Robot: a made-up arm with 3 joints. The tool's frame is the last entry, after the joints.
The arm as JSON. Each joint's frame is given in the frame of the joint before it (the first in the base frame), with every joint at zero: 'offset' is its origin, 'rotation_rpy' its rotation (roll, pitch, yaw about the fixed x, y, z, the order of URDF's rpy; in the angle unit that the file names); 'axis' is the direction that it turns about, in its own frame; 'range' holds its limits. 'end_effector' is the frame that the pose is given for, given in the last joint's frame.
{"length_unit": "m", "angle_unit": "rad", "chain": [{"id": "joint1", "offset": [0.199, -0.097, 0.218], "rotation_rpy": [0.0, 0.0, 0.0], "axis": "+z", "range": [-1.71, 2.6]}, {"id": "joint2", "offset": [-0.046, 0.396, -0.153], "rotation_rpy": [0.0, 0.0, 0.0], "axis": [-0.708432, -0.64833, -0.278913], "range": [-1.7, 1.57]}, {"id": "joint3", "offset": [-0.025, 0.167, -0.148], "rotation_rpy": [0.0, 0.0, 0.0], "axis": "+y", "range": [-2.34, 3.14]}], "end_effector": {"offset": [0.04, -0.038, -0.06], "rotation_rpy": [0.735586, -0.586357, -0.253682]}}
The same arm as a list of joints. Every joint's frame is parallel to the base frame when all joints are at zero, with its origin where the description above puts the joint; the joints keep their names.
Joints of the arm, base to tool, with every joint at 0 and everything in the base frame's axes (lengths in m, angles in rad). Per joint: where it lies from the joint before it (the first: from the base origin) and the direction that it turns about. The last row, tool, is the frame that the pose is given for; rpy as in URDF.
joint1: axis 0 0 1 xyz 0.199 -0.097 0.218
joint2: axis -0.708432 -0.64833 -0.278913 xyz -0.046 0.396 -0.153
joint3: axis 0 1 0 xyz -0.025 0.167 -0.148
tool: xyz 0.04 -0.038 -0.06 rpy 0.7356 -0.5864 -0.2537
Joint limits (rad, base to tool): -1.71..2.6 -1.7..1.57 -2.34..3.14

